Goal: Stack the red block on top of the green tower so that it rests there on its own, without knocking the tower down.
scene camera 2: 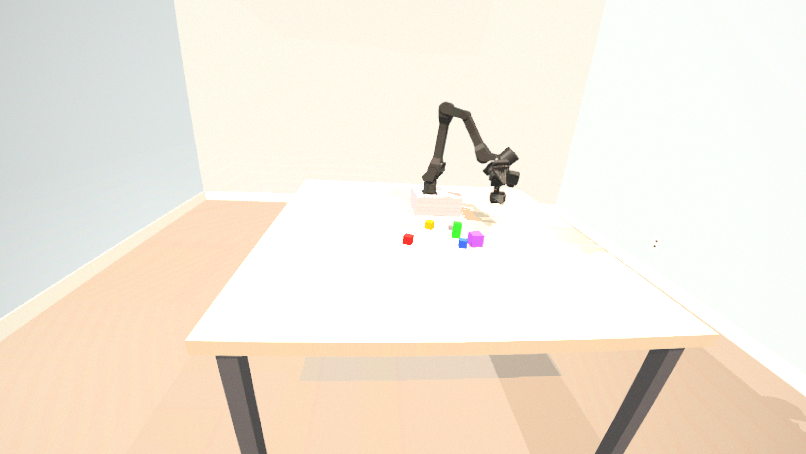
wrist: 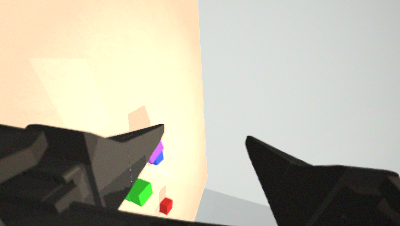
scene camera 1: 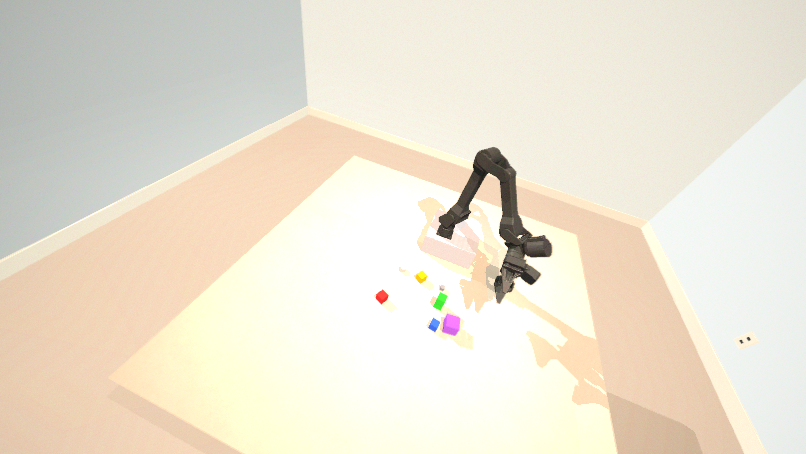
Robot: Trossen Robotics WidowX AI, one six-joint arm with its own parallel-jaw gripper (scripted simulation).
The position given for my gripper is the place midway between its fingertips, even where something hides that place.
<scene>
My gripper (scene camera 1: 501, 298) is open and holds nothing.
My gripper is seen too in scene camera 2 (scene camera 2: 503, 194) and in the wrist view (wrist: 205, 133).
</scene>
